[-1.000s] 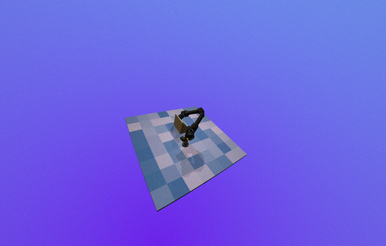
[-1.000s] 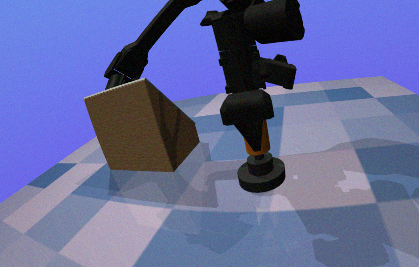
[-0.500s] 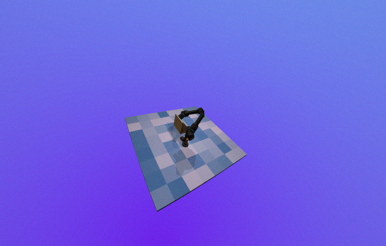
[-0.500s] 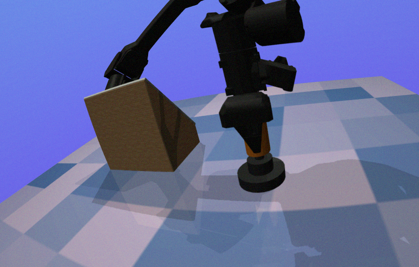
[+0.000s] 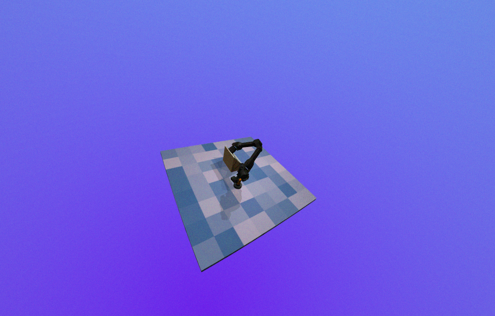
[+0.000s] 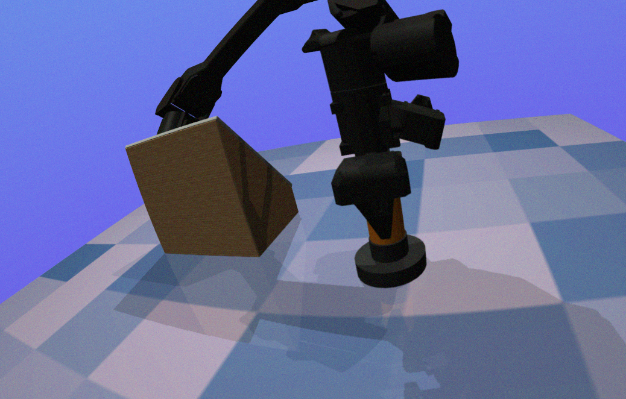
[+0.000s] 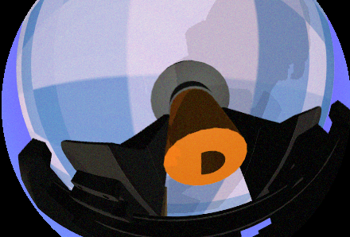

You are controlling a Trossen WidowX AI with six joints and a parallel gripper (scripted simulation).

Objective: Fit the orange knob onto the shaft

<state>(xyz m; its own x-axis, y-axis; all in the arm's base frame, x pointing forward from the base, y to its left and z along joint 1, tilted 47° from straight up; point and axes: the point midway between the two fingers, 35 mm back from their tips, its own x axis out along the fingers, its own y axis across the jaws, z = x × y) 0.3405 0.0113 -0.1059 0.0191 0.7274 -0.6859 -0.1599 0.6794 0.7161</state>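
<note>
My gripper tip is now 20 mm below the orange knob. Also, from my gripper tip: dark round pedestal (20 mm below).
</note>
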